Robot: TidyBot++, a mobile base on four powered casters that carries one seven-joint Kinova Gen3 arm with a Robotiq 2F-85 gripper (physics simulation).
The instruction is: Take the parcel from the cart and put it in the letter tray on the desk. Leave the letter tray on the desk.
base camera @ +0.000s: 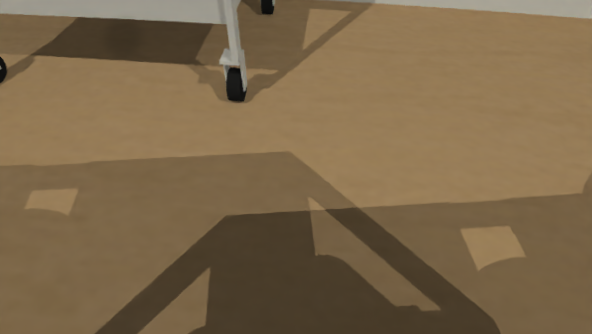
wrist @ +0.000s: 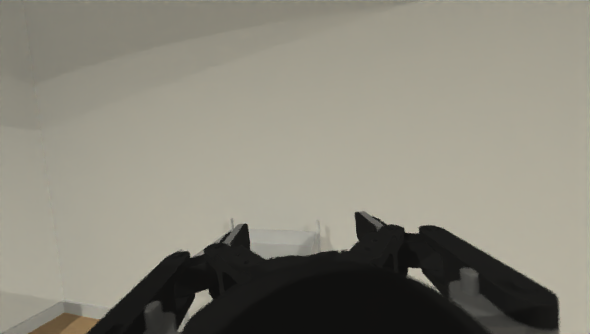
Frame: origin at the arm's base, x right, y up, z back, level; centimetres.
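Where they show: gripper, between the fingertips: (wrist: 302, 229).
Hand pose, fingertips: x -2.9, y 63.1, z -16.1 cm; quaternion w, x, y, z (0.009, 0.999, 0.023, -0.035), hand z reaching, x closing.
After its pixels a point has its place.
The white cart shows in part in both views. In the base camera view a cart leg (base camera: 231, 30) @[x -4.8, y -27.0, z -55.3 cm] with a black caster stands at the upper middle, left of centre. In the wrist view the top tray of the cart (wrist: 287, 237) @[x -13.1, y 30.1, z -91.1 cm] shows low in the picture, beyond and between the fingers, partly hidden by the gripper body. My gripper (wrist: 302, 229) @[x -2.9, y 63.1, z -16.1 cm] is open with no object between its fingers. The parcel, the letter tray and the desk do not show in either view.
A pale wall (wrist: 320, 125) @[x 5.3, y 82.0, z -96.0 cm] stands behind the cart. A wall corner with a skirting board (wrist: 52, 308) @[x -190.7, y -31.9, z -125.8 cm] is at the lower left of the wrist view. More cart casters (base camera: 236, 85) @[x -5.1, y -35.8, z -55.7 cm] (base camera: 267, 6) @[x 0.1, y -37.1, z -84.8 cm] rest on the brown floor (base camera: 400, 110) @[x 19.8, y -39.7, z -53.0 cm], which carries broad shadows.
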